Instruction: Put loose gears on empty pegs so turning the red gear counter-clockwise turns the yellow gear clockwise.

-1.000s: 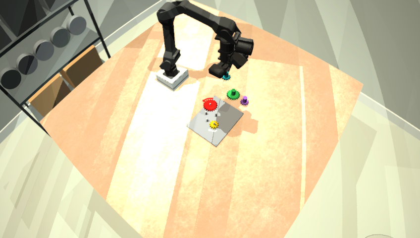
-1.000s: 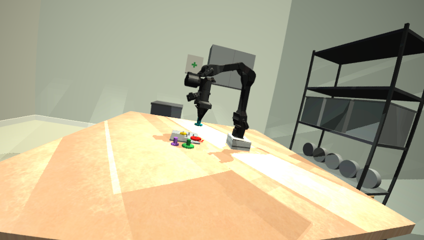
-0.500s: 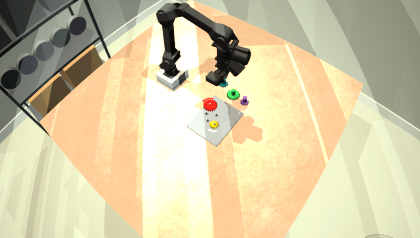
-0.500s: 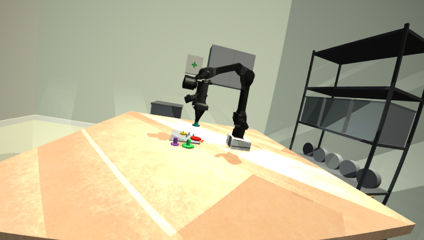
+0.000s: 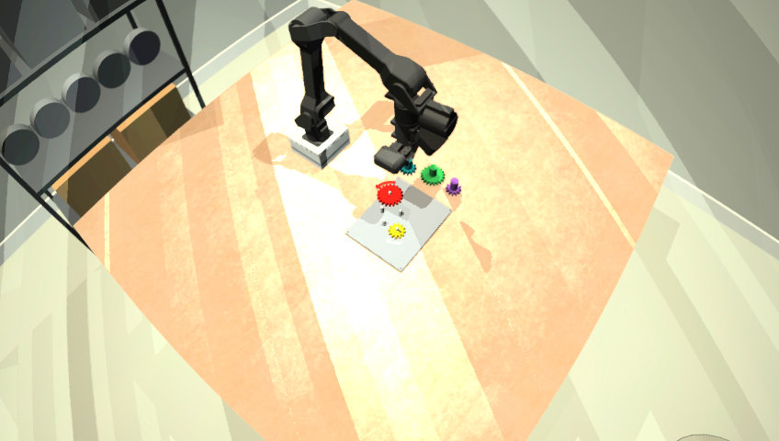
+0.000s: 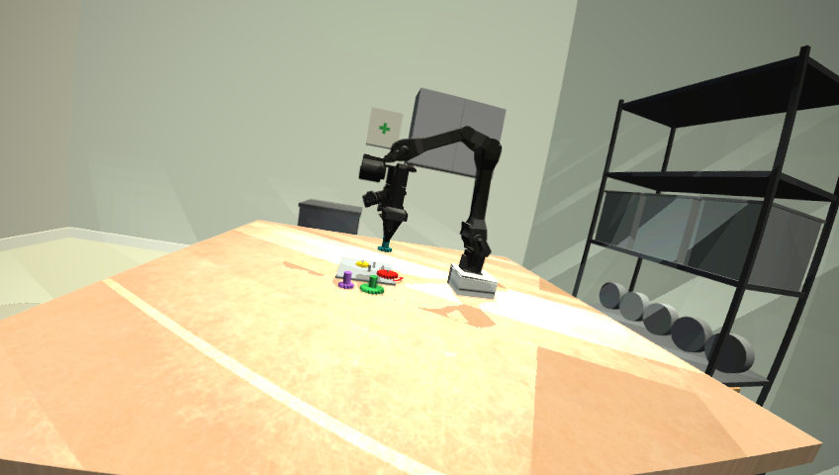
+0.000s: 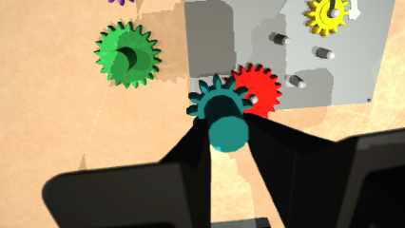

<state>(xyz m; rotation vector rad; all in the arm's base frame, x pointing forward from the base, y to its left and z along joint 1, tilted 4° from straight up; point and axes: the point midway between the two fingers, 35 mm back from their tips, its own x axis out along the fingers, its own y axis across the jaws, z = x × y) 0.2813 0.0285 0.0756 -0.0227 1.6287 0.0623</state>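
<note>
My gripper tip is 10 cm above the red gear, 4 cm to the left of it and 2 cm past it. The rest, counted from my gripper tip: green gear: 10 cm below, 8 cm to the left, 2 cm ahead; grey board: 11 cm below, 9 cm to the right, 4 cm ahead; teal gear: 1 cm below.
</note>
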